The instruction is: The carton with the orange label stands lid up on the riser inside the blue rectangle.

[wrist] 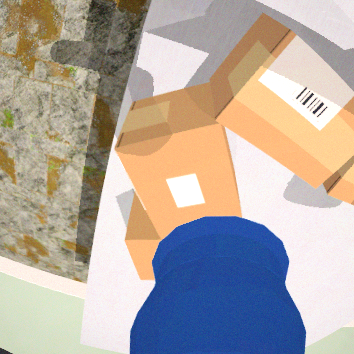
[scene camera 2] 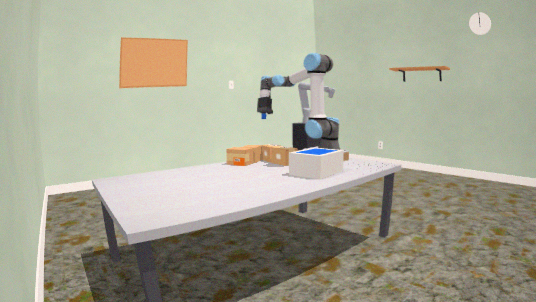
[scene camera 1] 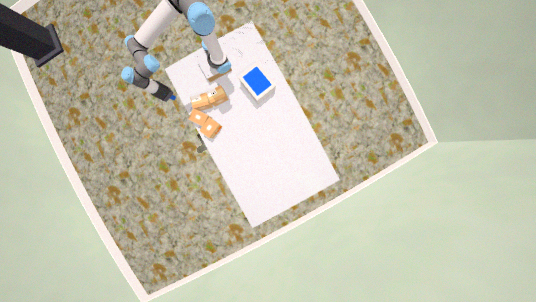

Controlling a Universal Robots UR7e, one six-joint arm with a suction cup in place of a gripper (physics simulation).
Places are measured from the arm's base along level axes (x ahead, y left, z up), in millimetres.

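Pixels of known places: end effector, tool point: (wrist: pixel 219 273) (scene camera 2: pixel 263 118) (scene camera 1: pixel 173 98).
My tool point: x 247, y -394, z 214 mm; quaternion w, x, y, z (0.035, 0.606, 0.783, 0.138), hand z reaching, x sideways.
Observation:
Behind a point stands the place of what it marks.
The carton with the orange label (scene camera 1: pixel 210 127) {x 508, y -303, z 34 mm} (scene camera 2: pixel 236 156) {x 547, y -286, z -10 mm} lies on the table near its long edge, at the end of a group of cartons. Its orange label faces scene camera 2, and a white label shows on its upper face in scene camera 1. I cannot tell which face is the lid. In the wrist view a carton partly hidden behind another appears to be it. The white riser (scene camera 1: pixel 265 96) {x 475, y 232, z -16 mm} (scene camera 2: pixel 305 165) {x 471, y 251, z -4 mm} stands apart across the table, with the blue rectangle (scene camera 1: pixel 257 81) {x 356, y 220, z 53 mm} (scene camera 2: pixel 317 151) {x 350, y 221, z 53 mm} on its top. My blue suction cup (scene camera 1: pixel 173 97) (scene camera 2: pixel 263 116) (wrist: pixel 220 250) is off, holds nothing and hangs above the cartons' level.
A carton with a white square label (scene camera 1: pixel 198 117) {x 386, y -355, z 34 mm} (wrist: pixel 175 167) {x 355, y -377, z 34 mm} adjoins the orange-label carton. Two more cartons (scene camera 1: pixel 199 101) {x 270, y -286, z 34 mm} (scene camera 1: pixel 217 95) {x 297, y -128, z 34 mm} stand close by, one showing a barcode. Another brown carton (scene camera 1: pixel 219 76) {x 111, y -45, z -50 mm} (scene camera 2: pixel 346 156) {x -96, y 79, z -39 mm} is near the arm's base. The white table (scene camera 1: pixel 280 165) {x 1075, y 73, z -67 mm} (scene camera 2: pixel 175 195) {x 1144, y 158, z -67 mm} bears them all.

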